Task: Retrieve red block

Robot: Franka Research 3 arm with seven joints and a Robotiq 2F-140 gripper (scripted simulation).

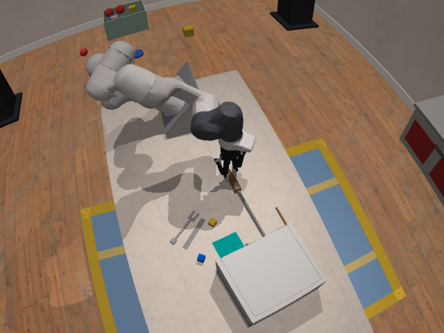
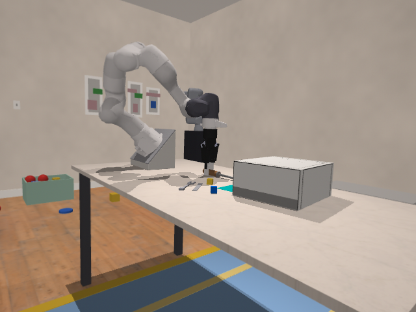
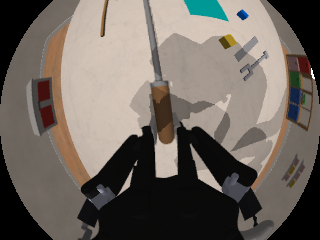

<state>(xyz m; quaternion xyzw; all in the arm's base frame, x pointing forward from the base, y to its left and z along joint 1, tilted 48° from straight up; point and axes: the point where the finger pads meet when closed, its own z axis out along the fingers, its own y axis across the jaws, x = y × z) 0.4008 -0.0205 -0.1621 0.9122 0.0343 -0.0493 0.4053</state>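
Now: the teal square 300 mm ahead of my hand, 110 mm to the right of it and 40 mm below it. From my hand the other things lie so: long hooked tool (160 mm ahead, 20 mm to the right, 20 mm below); then yellow cube (170 mm ahead, 140 mm to the right, 20 mm below); then flat grey bar (220 mm to the right, 190 mm ahead, 40 mm below).
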